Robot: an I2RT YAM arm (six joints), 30 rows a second.
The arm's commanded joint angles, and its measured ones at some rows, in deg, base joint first. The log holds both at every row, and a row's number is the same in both.
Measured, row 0:
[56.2 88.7 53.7 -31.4 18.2 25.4]
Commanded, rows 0 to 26:
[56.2 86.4 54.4 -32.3 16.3 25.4]
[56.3 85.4 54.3 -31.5 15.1 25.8]
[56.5 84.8 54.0 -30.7 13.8 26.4]
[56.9 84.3 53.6 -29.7 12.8 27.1]
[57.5 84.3 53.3 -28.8 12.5 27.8]
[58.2 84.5 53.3 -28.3 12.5 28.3]
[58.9 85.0 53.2 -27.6 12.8 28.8]
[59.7 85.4 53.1 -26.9 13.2 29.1]
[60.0 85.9 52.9 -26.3 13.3 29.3]
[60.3 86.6 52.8 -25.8 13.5 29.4]
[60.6 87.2 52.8 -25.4 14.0 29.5]
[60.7 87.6 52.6 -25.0 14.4 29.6]
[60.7 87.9 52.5 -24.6 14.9 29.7]
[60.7 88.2 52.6 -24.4 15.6 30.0]
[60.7 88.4 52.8 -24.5 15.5 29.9]
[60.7 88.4 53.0 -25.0 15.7 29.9]
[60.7 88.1 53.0 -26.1 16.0 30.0]
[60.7 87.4 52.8 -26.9 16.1 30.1]
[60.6 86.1 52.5 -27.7 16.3 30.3]
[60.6 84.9 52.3 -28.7 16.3 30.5]
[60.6 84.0 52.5 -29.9 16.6 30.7]
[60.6 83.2 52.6 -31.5 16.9 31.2]
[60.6 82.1 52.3 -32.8 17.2 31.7]
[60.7 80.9 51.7 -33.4 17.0 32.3]
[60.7 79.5 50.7 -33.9 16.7 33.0]
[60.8 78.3 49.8 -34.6 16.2 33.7]
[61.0 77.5 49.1 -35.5 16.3 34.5]
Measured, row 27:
[60.7 79.4 50.4 -30.9 15.8 31.3]
